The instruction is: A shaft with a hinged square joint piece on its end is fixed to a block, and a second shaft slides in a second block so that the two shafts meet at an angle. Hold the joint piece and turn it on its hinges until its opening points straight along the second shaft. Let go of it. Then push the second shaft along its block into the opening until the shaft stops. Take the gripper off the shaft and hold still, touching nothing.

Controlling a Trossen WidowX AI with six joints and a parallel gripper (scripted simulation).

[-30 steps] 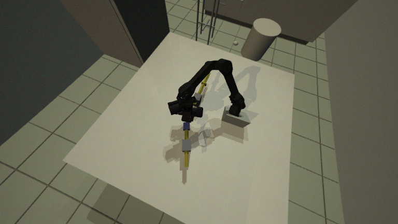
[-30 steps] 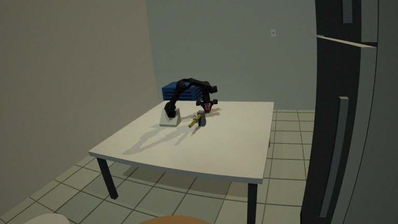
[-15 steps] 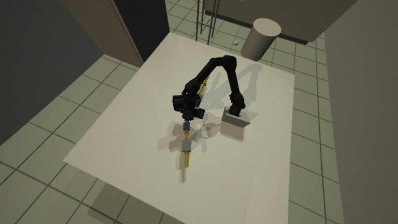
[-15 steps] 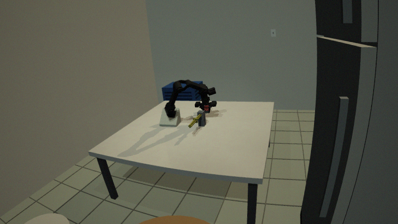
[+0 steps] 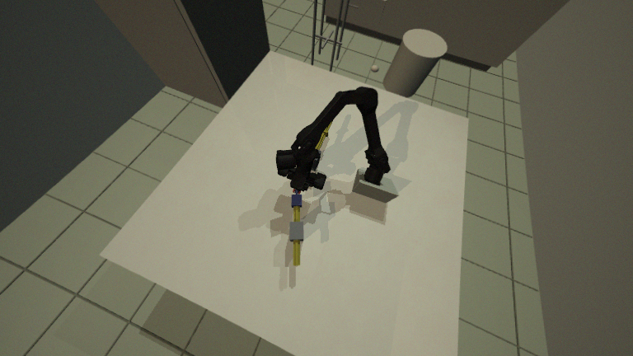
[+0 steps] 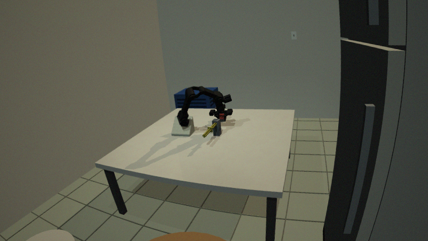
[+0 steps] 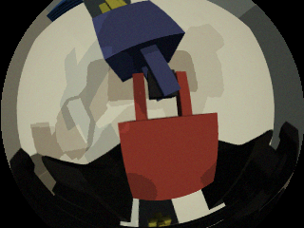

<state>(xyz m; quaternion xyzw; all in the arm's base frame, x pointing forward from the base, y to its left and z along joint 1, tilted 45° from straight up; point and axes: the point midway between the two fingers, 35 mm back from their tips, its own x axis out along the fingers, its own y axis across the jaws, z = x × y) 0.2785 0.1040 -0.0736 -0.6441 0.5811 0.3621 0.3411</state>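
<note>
Now: the red square joint piece 1 cm to the left of my gripper tip and 4 cm above it.
</note>
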